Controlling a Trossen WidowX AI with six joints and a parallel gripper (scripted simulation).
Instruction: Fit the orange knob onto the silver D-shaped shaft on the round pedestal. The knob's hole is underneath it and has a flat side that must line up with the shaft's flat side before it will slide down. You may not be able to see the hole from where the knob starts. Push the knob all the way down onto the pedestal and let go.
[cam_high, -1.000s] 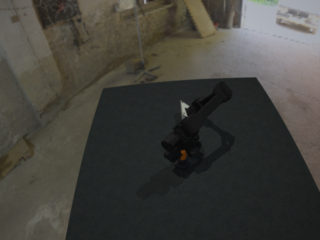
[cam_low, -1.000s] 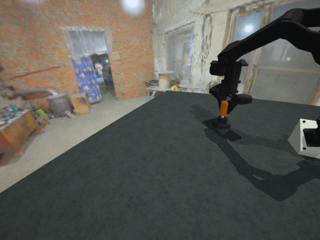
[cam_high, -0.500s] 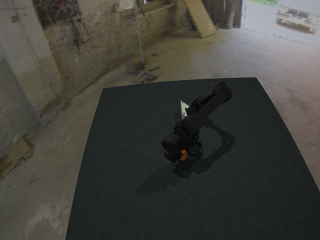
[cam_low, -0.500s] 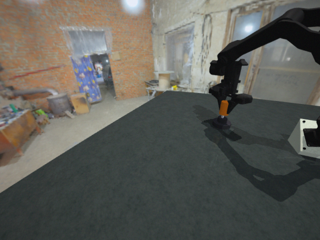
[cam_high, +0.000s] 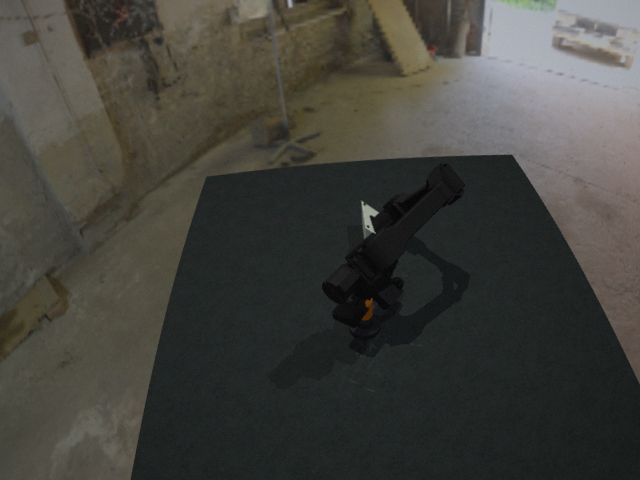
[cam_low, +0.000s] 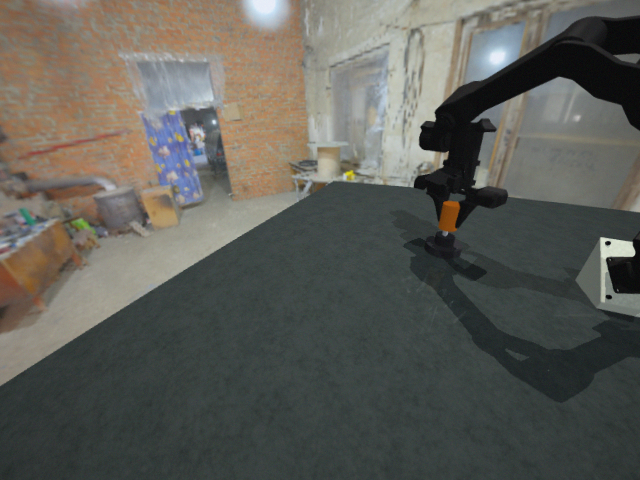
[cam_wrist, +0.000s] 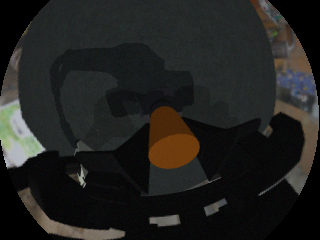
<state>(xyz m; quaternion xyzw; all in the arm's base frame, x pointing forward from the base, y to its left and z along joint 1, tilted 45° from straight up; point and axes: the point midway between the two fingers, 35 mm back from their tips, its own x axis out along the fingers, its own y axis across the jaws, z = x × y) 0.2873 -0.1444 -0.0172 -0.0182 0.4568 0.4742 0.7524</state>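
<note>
The orange knob is 30 mm above my gripper tip. Also, from my gripper tip: round pedestal (40 mm below).
</note>
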